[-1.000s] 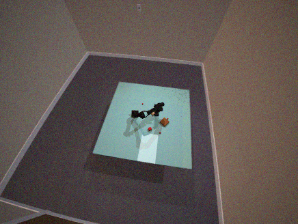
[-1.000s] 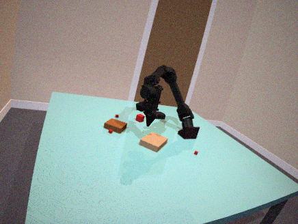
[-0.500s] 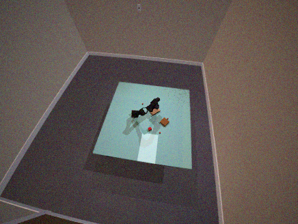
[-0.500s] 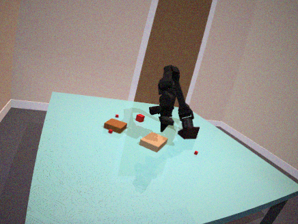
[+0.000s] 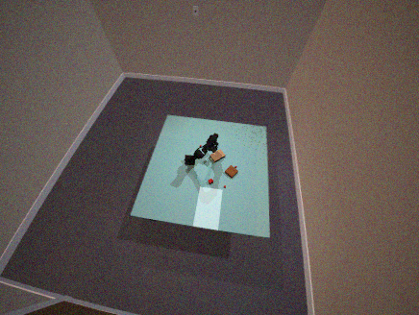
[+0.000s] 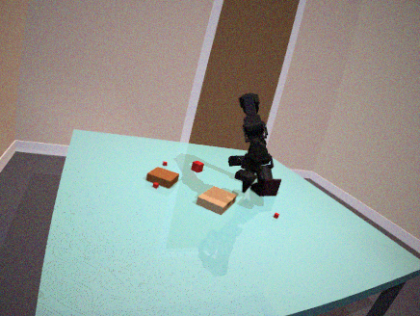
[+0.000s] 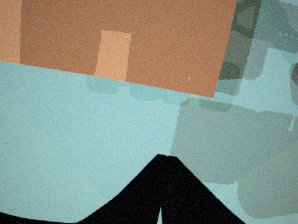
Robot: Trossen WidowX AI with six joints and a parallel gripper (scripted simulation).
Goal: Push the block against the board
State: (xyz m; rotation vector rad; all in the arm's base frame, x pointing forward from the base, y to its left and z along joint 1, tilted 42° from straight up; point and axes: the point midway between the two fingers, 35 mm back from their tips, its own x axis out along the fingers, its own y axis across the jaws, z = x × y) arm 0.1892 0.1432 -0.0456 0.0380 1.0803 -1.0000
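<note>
Now: the board 90 mm ahead of my gripper tip, 50 mm below it and 20 mm to the right of it. Round my gripper tip: square block 260 mm ahead, 190 mm to the right, 50 mm below; then red cube 330 mm to the right, 60 mm ahead, 40 mm below.
</note>
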